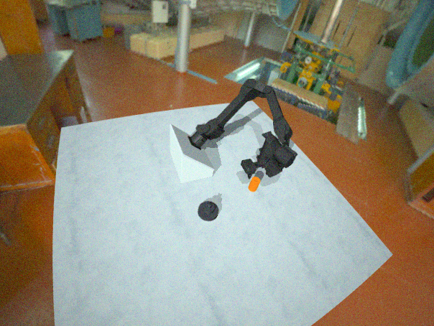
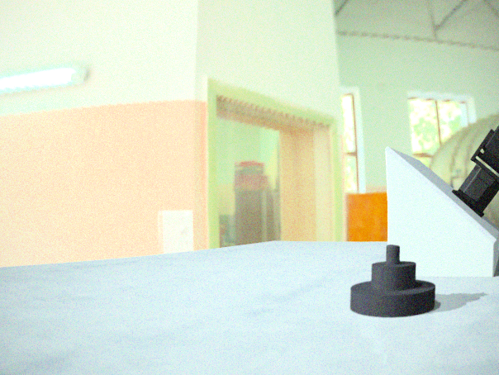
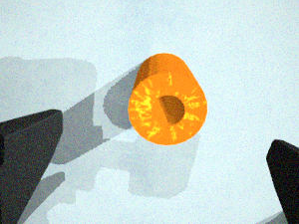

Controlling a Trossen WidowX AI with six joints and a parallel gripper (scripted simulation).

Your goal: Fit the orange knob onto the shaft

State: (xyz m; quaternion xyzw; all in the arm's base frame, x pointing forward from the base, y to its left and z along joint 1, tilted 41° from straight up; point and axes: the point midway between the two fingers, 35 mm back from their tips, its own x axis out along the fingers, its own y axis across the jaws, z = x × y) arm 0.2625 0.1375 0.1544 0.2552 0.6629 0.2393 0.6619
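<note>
My gripper tip is 60 mm above the orange knob. The rest, counted from my gripper tip: dark round pedestal: 50 mm ahead, 250 mm to the right, 60 mm below.
</note>
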